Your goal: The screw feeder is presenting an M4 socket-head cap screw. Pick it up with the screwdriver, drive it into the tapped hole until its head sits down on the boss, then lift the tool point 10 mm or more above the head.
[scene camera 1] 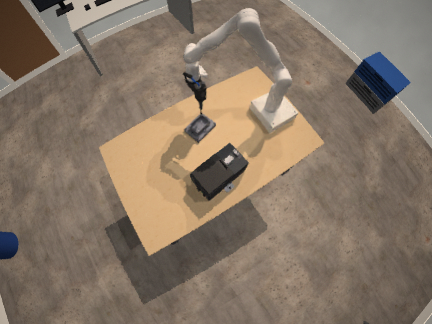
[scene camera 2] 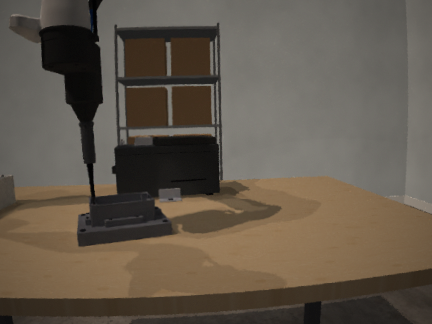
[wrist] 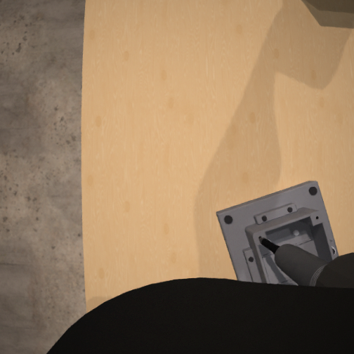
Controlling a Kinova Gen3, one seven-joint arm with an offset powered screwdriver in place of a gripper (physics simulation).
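My screwdriver [scene camera 1: 201, 112] [scene camera 2: 92, 200] [wrist: 263, 241] points down, its thin black bit at a corner of the grey housing [scene camera 1: 199, 137] [scene camera 2: 125, 233] [wrist: 240, 215]. In the wrist view the bit's tip is at the corner boss of the raised rectangular wall, beside a small pale spot. The tapped hole under the tip is hidden or too small to make out. I cannot tell whether a screw is on the bit or in the hole. The black screw feeder [scene camera 1: 212, 176] [scene camera 2: 167, 167] stands apart from the housing; its presented screw cannot be made out.
The wooden table [scene camera 1: 130, 165] [scene camera 2: 325, 240] [wrist: 150, 125] carries the housing, the feeder and the arm's white base [scene camera 1: 272, 114]. A small light bracket [scene camera 2: 170, 194] is near the feeder. A shelf rack [scene camera 2: 167, 80] with brown boxes stands behind the table. A blue bin [scene camera 1: 384, 75] stands on the floor.
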